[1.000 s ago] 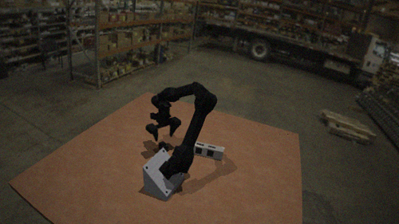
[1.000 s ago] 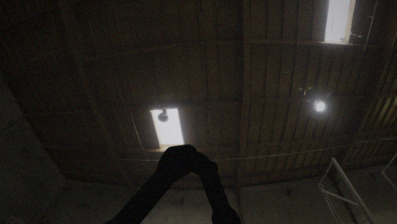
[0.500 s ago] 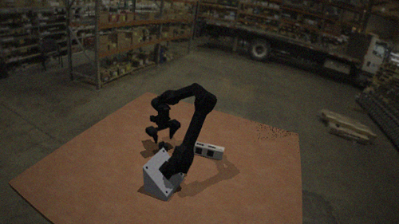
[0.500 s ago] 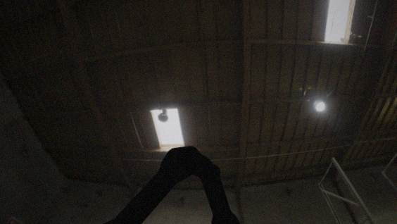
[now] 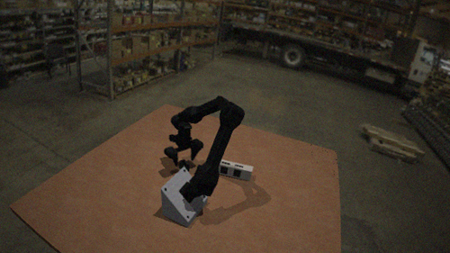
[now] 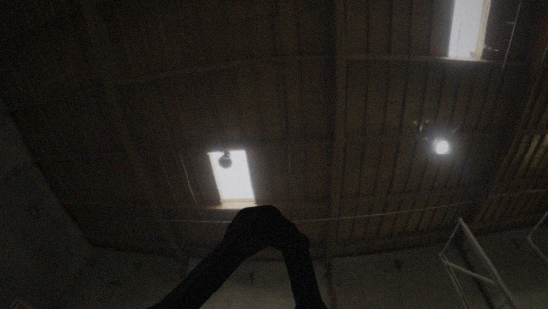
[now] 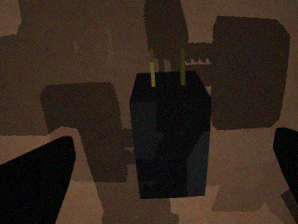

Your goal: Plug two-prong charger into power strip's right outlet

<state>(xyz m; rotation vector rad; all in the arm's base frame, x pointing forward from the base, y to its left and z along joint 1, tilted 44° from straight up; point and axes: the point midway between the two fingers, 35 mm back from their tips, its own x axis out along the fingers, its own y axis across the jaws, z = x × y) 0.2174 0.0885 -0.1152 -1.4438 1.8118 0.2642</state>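
Right now the two-prong charger is 20 mm below my gripper tip and 10 mm to the left of it.
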